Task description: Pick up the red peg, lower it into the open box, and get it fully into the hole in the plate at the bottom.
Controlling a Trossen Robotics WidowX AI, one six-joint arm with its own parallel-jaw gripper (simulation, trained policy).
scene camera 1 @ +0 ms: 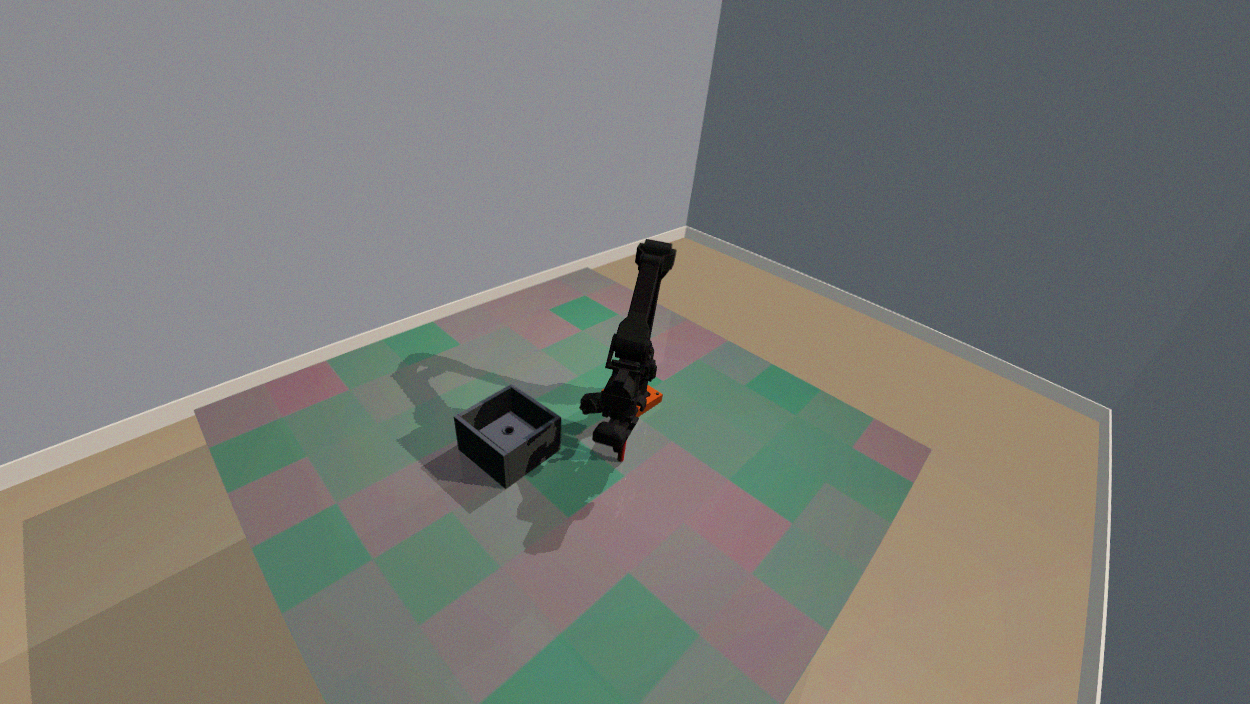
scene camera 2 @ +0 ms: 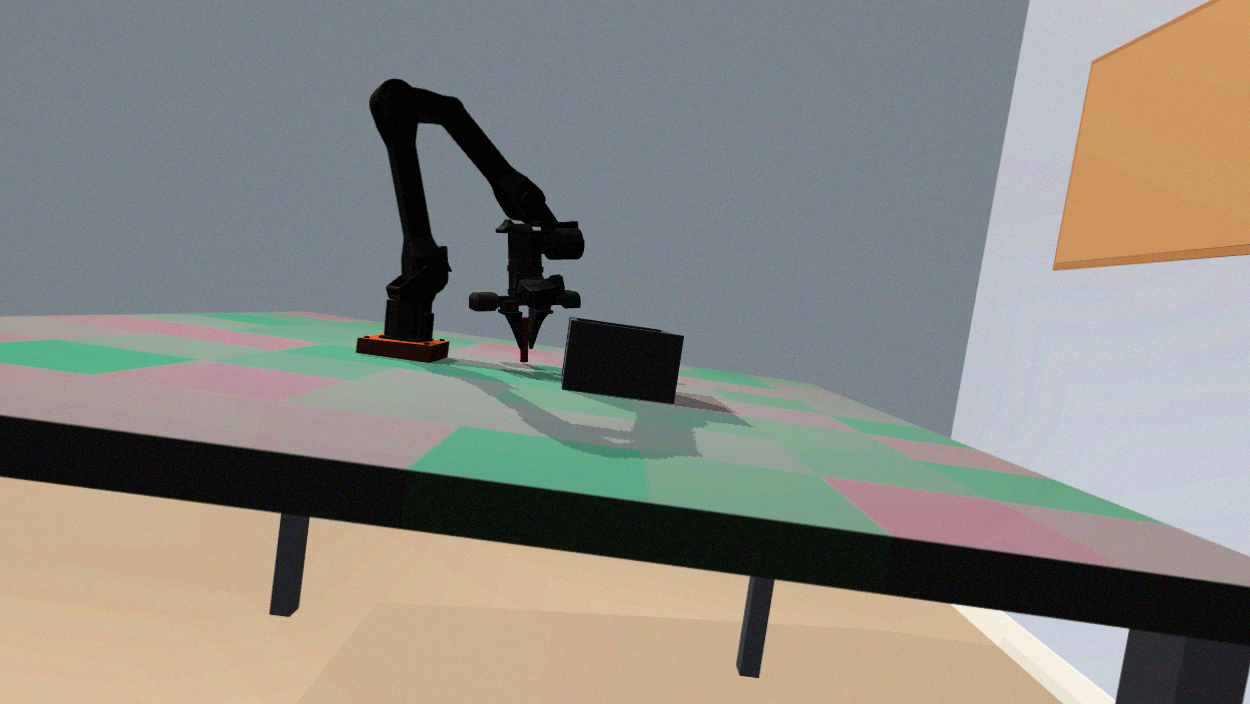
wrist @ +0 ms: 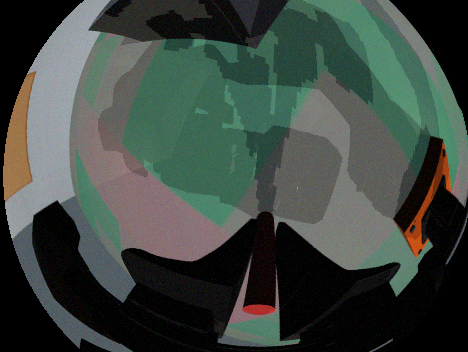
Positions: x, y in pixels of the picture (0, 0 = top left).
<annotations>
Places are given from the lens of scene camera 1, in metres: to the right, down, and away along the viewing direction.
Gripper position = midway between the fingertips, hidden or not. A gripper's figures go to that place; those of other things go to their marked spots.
my gripper (scene camera 1: 617, 450): -0.02, 0.22, 1.09
dark box (scene camera 1: 506, 468): -0.24, 0.23, 0.98
grey plate (scene camera 1: 507, 430): -0.26, 0.17, 1.08
</annotations>
